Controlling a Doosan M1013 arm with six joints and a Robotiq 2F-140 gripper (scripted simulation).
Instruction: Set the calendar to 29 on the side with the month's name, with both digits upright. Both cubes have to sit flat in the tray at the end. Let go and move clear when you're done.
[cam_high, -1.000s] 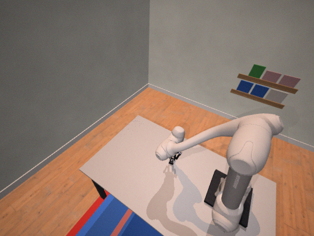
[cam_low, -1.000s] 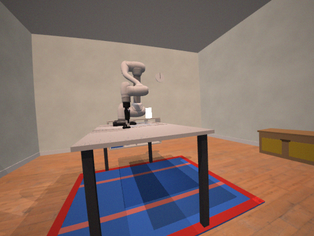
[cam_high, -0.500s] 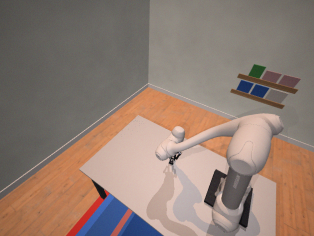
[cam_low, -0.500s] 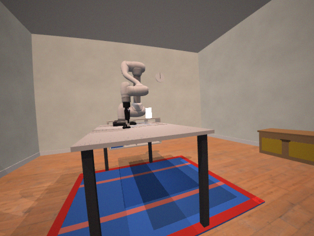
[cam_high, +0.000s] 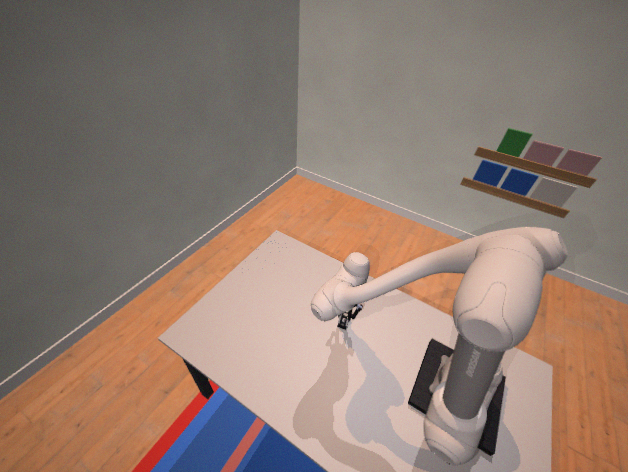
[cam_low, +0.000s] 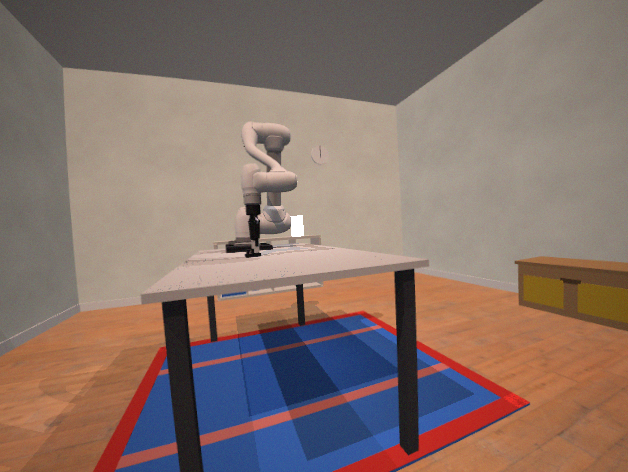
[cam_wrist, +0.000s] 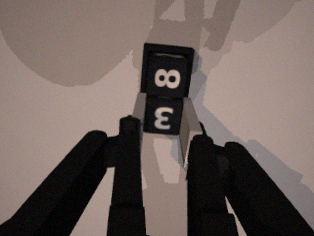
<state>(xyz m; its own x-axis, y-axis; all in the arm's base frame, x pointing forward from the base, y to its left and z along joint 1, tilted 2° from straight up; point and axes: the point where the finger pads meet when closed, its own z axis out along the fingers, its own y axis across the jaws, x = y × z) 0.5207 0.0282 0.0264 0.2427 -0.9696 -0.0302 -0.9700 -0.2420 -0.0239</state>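
The black calendar tray lies 4 cm below my hand and 2 cm to the right of it.
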